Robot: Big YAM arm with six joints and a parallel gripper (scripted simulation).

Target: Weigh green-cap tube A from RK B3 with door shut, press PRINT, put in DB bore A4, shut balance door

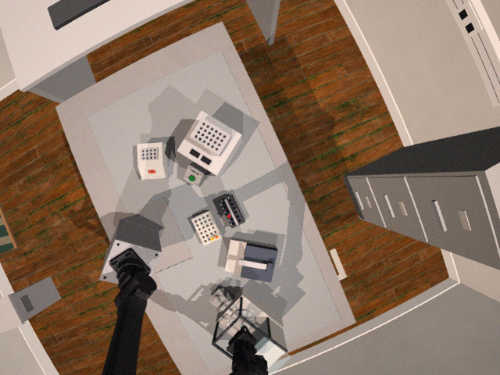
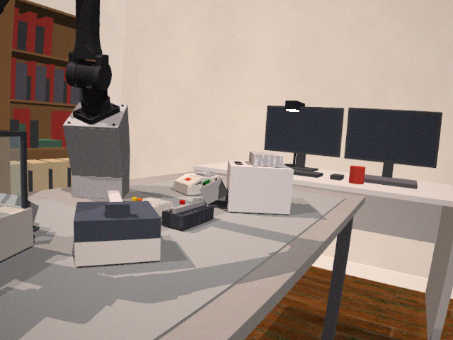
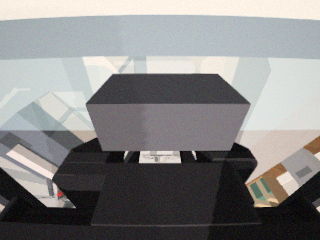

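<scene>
My hand is 90 mm to the left of the tinted glass pane, 70 mm below it and 20 mm short of it. The rest, counted from my hand: spectrophotometer (200 mm to the left, 170 mm ahead, 70 mm below); white print key (140 mm to the left, 70 mm below, 40 mm behind); pale pan (60 mm below).
</scene>
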